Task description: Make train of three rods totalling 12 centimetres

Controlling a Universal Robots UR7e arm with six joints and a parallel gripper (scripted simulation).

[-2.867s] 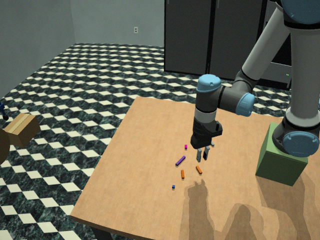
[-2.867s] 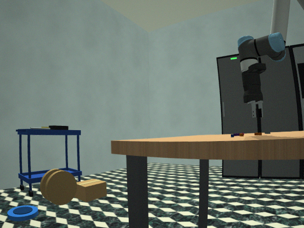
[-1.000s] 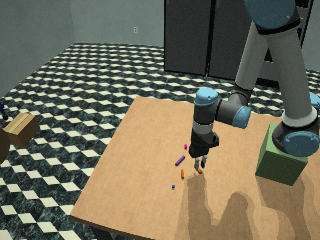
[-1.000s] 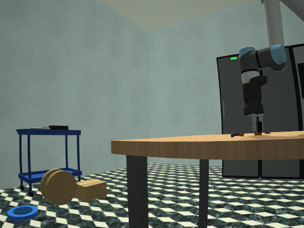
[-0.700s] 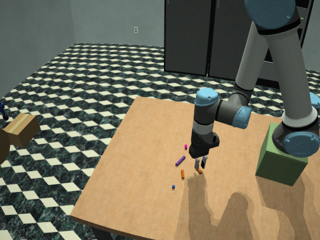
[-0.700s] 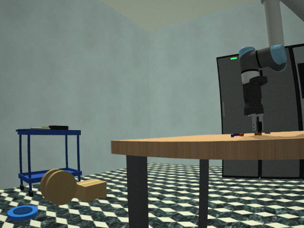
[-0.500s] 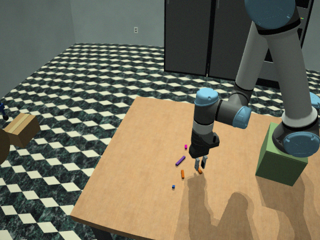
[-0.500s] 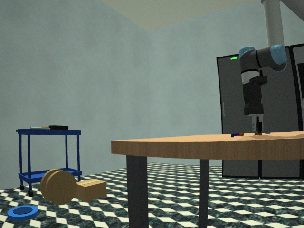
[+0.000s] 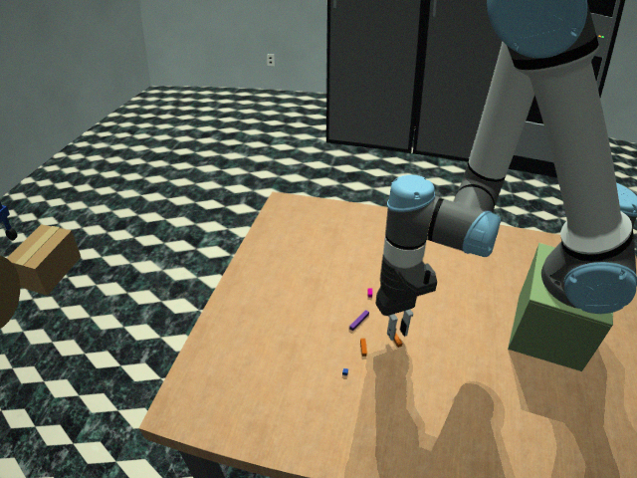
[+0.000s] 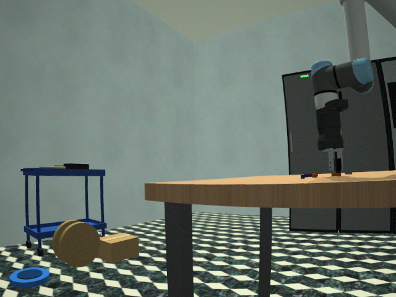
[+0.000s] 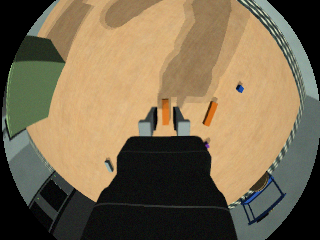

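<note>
The magenta rod is 9 cm ahead of my hand, 11 cm to the right of it and 3 cm below it. The rest, counted from my hand: small blue rod: 7 cm ahead, 12 cm to the left, 3 cm below; grey rod: 1 cm behind, 18 cm to the right, 3 cm below; purple rod: 9 cm ahead, 2 cm to the right, 3 cm below.
</note>
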